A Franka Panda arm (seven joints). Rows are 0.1 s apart.
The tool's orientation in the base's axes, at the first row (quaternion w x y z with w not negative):
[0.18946 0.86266 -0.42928 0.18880]
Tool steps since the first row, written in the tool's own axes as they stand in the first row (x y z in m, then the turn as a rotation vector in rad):
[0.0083 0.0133 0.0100 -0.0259 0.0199 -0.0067]
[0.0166 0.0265 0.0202 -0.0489 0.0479 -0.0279]
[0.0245 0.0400 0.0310 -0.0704 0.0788 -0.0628]
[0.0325 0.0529 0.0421 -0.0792 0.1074 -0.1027]
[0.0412 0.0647 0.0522 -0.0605 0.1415 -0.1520]
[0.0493 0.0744 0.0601 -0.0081 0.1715 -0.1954]
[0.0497 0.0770 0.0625 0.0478 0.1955 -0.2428]
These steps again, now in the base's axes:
[-0.0045 -0.0179 -0.0023 -0.0318 0.0095 -0.0036]
[-0.0089 -0.0358 -0.0048 -0.0708 0.0196 0.0079]
[-0.0137 -0.0539 -0.0080 -0.1137 0.0337 0.0324]
[-0.0179 -0.0719 -0.0115 -0.1483 0.0431 0.0670]
[-0.0210 -0.0893 -0.0139 -0.1736 0.0356 0.1240]
[-0.0230 -0.1040 -0.0152 -0.1757 0.0050 0.1917]
[-0.0245 -0.1069 -0.0166 -0.1716 -0.0227 0.2636]

